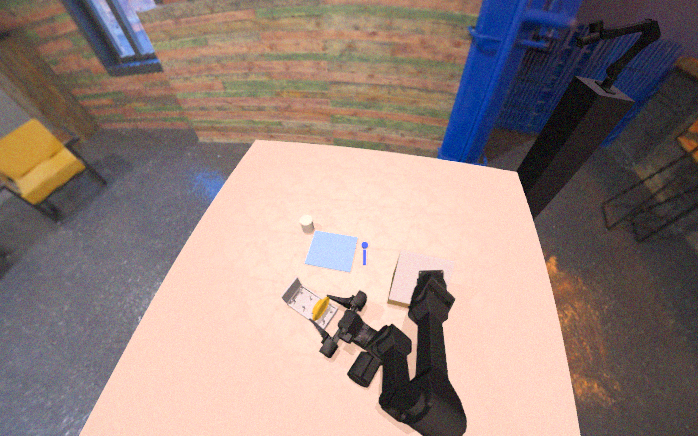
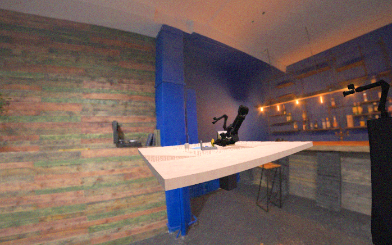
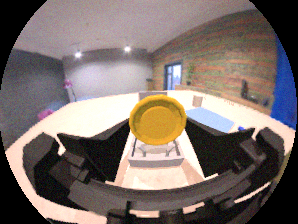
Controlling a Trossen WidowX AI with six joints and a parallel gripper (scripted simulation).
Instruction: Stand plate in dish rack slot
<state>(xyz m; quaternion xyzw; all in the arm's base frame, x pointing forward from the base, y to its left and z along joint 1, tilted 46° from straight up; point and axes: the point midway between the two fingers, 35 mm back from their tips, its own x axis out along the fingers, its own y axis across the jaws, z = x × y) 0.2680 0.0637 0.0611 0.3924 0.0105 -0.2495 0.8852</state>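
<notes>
Now: gripper tip 1 cm past the yellow plate. Round my gripper tip: light blue mat: 1 cm behind, 20 cm to the right, 5 cm below; grey dish rack: 3 cm ahead, 1 cm to the right, 3 cm below; blue utensil: 11 cm behind, 21 cm to the right, 5 cm below.
</notes>
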